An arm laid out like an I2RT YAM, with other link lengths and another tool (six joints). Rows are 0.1 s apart.
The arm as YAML. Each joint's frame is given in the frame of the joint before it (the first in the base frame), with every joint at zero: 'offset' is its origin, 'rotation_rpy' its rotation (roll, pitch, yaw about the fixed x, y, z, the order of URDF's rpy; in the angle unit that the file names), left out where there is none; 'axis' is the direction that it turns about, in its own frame. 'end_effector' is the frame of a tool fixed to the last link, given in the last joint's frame.
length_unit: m
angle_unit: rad
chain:
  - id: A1
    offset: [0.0, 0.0, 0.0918]
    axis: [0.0, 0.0, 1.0]
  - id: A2
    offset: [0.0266, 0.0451, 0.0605]
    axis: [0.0, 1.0, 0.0]
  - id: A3
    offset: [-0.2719, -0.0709, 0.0]
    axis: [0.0, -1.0, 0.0]
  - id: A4
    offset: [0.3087, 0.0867, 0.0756]
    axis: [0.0, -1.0, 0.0]
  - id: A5
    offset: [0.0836, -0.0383, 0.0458]
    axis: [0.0, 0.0, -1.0]
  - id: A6
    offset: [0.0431, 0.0, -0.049]
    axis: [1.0, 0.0, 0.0]
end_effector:
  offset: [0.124, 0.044, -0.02]
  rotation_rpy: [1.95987, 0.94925, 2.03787]
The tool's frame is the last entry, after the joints.
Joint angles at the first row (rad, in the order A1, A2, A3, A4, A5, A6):
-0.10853, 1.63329, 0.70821, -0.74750, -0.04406, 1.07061
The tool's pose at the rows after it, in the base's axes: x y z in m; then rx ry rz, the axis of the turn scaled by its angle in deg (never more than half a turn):
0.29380 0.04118 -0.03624 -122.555 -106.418 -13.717
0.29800 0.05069 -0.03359 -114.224 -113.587 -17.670
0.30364 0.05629 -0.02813 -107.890 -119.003 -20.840
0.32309 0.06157 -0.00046 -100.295 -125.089 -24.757
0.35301 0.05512 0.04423 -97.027 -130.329 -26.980
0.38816 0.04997 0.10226 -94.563 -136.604 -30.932
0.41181 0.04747 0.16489 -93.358 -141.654 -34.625
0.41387 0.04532 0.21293 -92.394 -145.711 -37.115
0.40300 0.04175 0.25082 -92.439 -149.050 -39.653
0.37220 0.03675 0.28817 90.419 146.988 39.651
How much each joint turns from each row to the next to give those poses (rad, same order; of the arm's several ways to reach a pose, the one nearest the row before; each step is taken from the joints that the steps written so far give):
0.00001, 0.03701, -0.00001, 0.02557, -0.01602, -0.05530
0.00001, 0.00150, 0.00038, 0.03394, -0.04158, -0.12969
-0.00230, -0.00264, 0.00956, 0.01717, -0.03091, -0.09882
-0.00152, -0.01414, 0.08161, -0.05950, -0.03967, -0.11215
-0.01147, -0.01907, 0.14078, -0.10990, -0.00114, -0.07098
-0.00494, -0.01527, 0.17202, -0.10030, -0.00457, -0.05414
-0.00001, -0.01751, 0.17132, -0.10605, -0.00268, -0.02748
-0.00457, -0.04351, 0.09727, -0.07823, 0.00077, -0.02670
-0.01297, -0.07516, 0.03544, -0.04993, -0.00038, -0.02022
-0.02290, -0.12204, 0.00463, -0.07748, 0.00762, -0.02214

